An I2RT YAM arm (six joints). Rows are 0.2 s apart.
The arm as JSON. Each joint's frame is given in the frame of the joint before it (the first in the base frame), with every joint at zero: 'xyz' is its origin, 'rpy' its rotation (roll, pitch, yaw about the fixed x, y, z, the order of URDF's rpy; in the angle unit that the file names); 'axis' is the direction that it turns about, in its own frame. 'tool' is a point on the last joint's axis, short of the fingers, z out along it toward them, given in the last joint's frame.
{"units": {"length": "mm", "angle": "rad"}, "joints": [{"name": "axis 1", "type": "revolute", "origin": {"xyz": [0.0, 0.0, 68.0], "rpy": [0.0, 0.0, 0.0]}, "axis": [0.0, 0.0, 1.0]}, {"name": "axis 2", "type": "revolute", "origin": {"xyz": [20.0, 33.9, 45.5], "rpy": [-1.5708, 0.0, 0.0]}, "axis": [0.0, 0.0, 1.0]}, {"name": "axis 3", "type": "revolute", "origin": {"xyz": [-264.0, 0.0, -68.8], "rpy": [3.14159, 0.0, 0.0]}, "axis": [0.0, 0.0, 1.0]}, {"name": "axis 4", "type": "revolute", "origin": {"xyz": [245.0, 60.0, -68.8], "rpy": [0.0, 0.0, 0.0]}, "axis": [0.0, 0.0, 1.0]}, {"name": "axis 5", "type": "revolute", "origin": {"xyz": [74.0, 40.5, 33.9], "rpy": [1.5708, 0.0, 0.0]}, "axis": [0.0, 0.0, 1.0]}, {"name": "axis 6", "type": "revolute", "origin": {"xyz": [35.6, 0.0, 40.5], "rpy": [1.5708, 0.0, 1.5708]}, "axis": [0.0, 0.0, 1.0]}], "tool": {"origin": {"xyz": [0.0, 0.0, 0.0], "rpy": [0.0, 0.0, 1.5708]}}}
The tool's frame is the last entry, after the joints.
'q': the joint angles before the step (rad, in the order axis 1, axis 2, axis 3, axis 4, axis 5, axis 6). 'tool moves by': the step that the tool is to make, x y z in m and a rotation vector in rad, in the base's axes. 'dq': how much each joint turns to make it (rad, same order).
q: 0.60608, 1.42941, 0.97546, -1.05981, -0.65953, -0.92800
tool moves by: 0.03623, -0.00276, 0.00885, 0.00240, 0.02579, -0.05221
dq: -0.08889, 0.11802, 0.14261, -0.07366, -0.01695, -0.04604
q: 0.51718, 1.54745, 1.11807, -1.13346, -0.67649, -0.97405
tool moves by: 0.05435, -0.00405, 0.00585, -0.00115, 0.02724, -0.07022
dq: -0.09980, 0.18237, 0.21772, -0.08434, -0.01075, -0.03832
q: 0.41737, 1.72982, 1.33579, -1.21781, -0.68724, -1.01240
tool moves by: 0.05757, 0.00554, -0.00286, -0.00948, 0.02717, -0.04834
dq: -0.05066, 0.21929, 0.26834, -0.07975, -0.00149, -0.00311
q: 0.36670, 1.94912, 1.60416, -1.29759, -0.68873, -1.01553
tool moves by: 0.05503, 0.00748, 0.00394, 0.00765, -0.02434, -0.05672
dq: -0.03073, 0.20286, 0.31741, -0.06764, -0.00006, 0.03371
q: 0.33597, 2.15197, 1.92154, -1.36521, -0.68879, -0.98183
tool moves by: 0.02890, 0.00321, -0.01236, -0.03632, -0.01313, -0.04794
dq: -0.01226, 0.11975, 0.14914, -0.00016, 0.03825, 0.04601
